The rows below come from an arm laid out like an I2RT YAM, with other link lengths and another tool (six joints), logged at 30 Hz.
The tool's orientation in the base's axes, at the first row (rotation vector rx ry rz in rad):
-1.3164, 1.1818, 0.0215
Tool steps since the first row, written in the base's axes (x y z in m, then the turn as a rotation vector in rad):
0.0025, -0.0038, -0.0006, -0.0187, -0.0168, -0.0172
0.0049, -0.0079, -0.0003, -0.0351, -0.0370, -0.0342
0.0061, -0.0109, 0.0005, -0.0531, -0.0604, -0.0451
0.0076, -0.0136, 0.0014, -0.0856, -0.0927, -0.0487
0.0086, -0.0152, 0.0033, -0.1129, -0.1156, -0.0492
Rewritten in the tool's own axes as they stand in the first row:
0.0038, -0.0024, -0.0011, 0.0125, 0.0181, -0.0211
0.0071, -0.0054, -0.0026, 0.0280, 0.0334, -0.0432
0.0089, -0.0077, -0.0042, 0.0405, 0.0443, -0.0700
0.0105, -0.0102, -0.0054, 0.0466, 0.0558, -0.1141
0.0107, -0.0127, -0.0063, 0.0476, 0.0650, -0.1485

